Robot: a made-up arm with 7 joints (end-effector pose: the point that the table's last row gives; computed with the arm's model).
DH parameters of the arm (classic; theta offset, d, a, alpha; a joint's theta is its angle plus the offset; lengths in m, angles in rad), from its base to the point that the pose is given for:
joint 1: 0 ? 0 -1.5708
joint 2: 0 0 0 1.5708
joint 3: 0 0.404 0.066 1.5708
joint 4: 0 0 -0.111 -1.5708
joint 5: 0 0.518 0 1.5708
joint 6: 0 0 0.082 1.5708
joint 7: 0 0 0 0
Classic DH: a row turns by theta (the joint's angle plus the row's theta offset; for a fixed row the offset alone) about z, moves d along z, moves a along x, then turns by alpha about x.
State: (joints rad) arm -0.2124 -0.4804 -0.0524 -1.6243 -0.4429 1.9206 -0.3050
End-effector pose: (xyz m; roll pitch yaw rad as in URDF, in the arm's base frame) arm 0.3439 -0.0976 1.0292 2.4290 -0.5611 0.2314
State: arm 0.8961 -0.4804 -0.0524 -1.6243 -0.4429 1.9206 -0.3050
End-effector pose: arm 0.2407 0.2642 1.0292 2.4290 -0.5611 1.3399
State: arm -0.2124 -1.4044 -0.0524 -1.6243 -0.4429 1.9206 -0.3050
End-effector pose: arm -0.3869 0.0600 1.0122 1.2125 -1.1968 1.2592
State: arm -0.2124 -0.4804 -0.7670 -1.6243 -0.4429 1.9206 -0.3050
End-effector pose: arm 0.0984 -0.4862 0.9468 2.8139 -0.5677 -0.6158
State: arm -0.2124 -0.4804 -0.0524 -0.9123 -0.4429 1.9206 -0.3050
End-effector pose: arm -0.0054 -0.0108 1.2563 1.6918 -1.1043 0.7900
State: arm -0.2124 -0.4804 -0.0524 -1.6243 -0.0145 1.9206 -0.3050
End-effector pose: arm 0.3398 -0.1086 1.0313 2.8686 -0.7361 0.1415
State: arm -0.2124 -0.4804 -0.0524 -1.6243 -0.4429 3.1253 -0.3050
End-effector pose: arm 0.2636 -0.0528 1.0427 0.9856 -0.7616 1.7227
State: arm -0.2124 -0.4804 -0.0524 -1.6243 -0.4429 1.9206 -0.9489
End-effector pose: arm 0.3439 -0.0976 1.0292 2.2698 -0.0934 0.7051
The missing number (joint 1, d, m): 0.27
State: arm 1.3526 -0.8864 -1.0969 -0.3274 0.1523 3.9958 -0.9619
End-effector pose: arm -0.0932 -0.6725 0.8465 -1.2722 -0.1478 2.4607
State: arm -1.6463 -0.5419 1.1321 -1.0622 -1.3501 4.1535 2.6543
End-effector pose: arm 0.3980 0.2336 0.9610 -1.4010 -1.2362 -0.9974
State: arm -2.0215 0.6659 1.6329 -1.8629 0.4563 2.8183 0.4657
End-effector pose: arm 0.4648 -0.5087 0.6040 -1.8893 0.1028 -1.5165
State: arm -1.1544 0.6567 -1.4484 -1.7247 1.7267 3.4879 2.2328
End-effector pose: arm -0.4186 -0.4643 0.6120 1.7456 1.4500 -1.2796
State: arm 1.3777 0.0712 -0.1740 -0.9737 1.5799 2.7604 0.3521
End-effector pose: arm 0.2460 0.4548 1.0405 -1.0833 0.1189 0.1370
